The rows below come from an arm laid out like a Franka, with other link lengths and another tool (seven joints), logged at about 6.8 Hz.
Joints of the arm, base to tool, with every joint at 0 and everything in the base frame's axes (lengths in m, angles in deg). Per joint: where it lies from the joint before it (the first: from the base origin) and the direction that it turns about. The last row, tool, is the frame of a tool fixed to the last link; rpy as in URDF.
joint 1: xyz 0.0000 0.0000 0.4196 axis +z
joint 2: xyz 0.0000 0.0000 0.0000 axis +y
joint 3: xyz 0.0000 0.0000 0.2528 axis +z
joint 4: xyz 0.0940 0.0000 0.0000 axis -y
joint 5: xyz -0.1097 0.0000 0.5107 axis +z
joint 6: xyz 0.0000 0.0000 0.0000 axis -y
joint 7: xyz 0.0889 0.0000 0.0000 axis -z
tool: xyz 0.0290 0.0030 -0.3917 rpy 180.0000 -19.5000 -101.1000
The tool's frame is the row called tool.
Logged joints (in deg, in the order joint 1, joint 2, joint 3, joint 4, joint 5, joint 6, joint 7), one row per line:
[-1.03 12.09 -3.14 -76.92 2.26 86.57 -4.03]
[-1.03 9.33 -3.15 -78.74 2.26 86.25 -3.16]
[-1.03 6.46 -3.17 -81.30 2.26 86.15 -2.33]
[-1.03 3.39 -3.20 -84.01 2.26 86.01 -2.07]
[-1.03 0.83 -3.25 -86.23 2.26 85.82 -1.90]
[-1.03 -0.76 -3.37 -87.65 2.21 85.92 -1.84]
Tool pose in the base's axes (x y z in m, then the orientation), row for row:
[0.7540 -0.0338 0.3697 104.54 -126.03 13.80]
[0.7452 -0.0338 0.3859 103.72 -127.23 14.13]
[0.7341 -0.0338 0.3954 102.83 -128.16 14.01]
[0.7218 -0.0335 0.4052 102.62 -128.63 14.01]
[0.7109 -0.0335 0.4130 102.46 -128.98 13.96]
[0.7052 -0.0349 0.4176 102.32 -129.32 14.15]
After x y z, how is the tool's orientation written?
As a rotation vector, in degrees.
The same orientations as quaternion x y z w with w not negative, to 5 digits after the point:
[0.63024 -0.75979 0.08320 0.13637]
[0.62397 -0.76541 0.08500 0.13263]
[0.61815 -0.77042 0.08422 0.13131]
[0.61618 -0.77236 0.08412 0.12927]
[0.61471 -0.77381 0.08375 0.12781]
[0.61328 -0.77511 0.08481 0.12612]

